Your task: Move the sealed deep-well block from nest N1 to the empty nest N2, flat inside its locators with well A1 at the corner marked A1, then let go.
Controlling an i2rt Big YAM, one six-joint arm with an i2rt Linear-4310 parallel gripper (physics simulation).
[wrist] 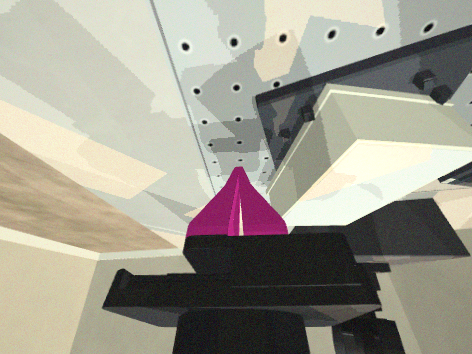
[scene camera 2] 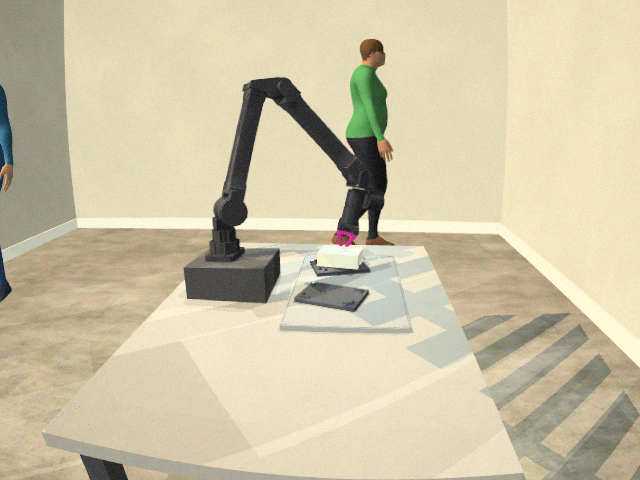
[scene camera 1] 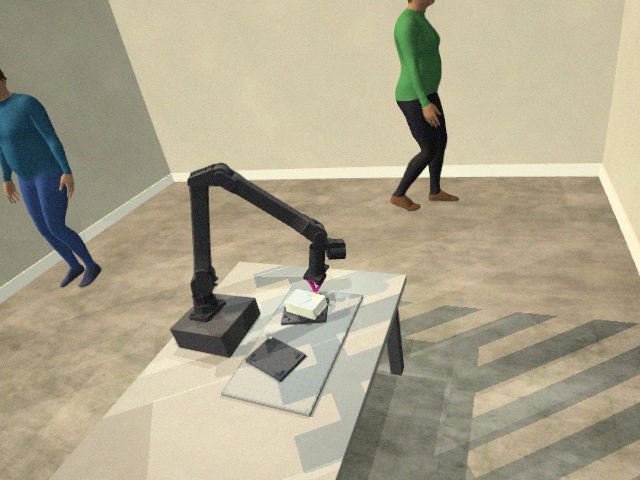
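Pixels of known places: gripper, between the fingertips: (wrist: 239,172) (scene camera 1: 315,291); arm's base, origin of its link: (scene camera 2: 225,256) (scene camera 1: 208,311).
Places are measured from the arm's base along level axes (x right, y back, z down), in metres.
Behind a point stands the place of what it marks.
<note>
The pale sealed block (scene camera 1: 305,303) {y -0.329, x -0.140, z 0.019 m} (scene camera 2: 339,257) {y -0.315, x -0.120, z 0.029 m} (wrist: 400,117) {y -0.377, x -0.159, z 0.039 m} rests on the far dark nest (scene camera 1: 292,318) {y -0.287, x -0.098, z 0.062 m} (scene camera 2: 336,271) {y -0.310, x -0.087, z 0.062 m} (wrist: 370,75) {y -0.387, x -0.172, z 0.061 m}. In the wrist view it looks turned relative to the nest's edges; whether it sits flat is unclear. The other dark nest (scene camera 1: 276,357) {y -0.323, x 0.082, z 0.061 m} (scene camera 2: 331,296) {y -0.316, x 0.098, z 0.061 m}, nearer the scene cameras, is empty. My gripper (scene camera 1: 315,290) {y -0.313, x -0.244, z 0.051 m} (scene camera 2: 346,244) {y -0.313, x -0.244, z 0.051 m} (wrist: 239,172) {y -0.313, x -0.244, z 0.051 m} is shut with nothing between its magenta fingers. Its tips are close to the block, toward its far side in scene camera 1; contact is unclear. Well and corner markings are not readable.
Both nests stand on a perforated board (scene camera 1: 330,330) {y -0.440, x -0.086, z 0.073 m} (scene camera 2: 392,310) {y -0.472, x 0.145, z 0.072 m} (wrist: 225,60) {y -0.391, x -0.251, z 0.073 m} on the table (scene camera 1: 191,423) {y -0.183, x 0.365, z 0.086 m} (scene camera 2: 310,382) {y -0.316, x 0.450, z 0.086 m}. The arm's dark base box (scene camera 1: 214,325) {y -0.082, x 0.065, z -0.007 m} (scene camera 2: 227,281) {y -0.044, x 0.116, z 0.028 m} (wrist: 400,225) {y -0.142, x 0.027, z 0.042 m} is left of the board. A person in green (scene camera 1: 418,56) (scene camera 2: 367,103) is behind the table.
</note>
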